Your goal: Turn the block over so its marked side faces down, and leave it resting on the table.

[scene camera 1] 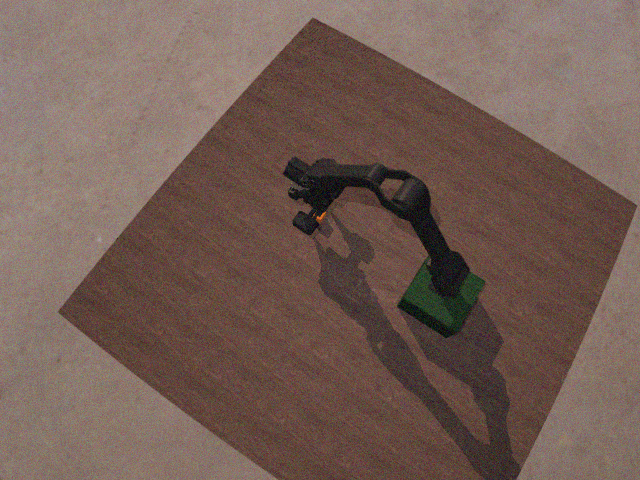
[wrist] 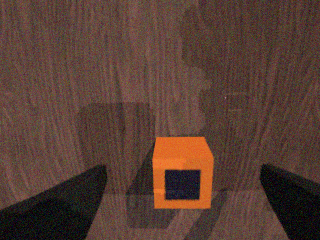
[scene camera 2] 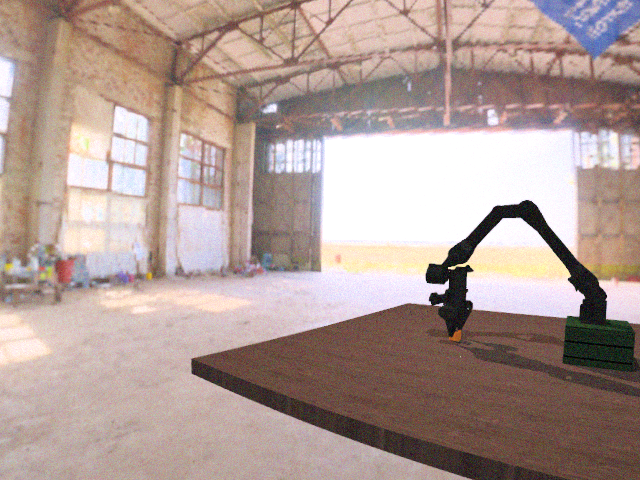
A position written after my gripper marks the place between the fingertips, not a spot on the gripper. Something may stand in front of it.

Note:
My gripper (scene camera 2: 455, 334) is open and holds nothing. Further things: a block (wrist: 182, 166).
My gripper also shows in scene camera 1 (scene camera 1: 318, 214) and in the wrist view (wrist: 183, 172).

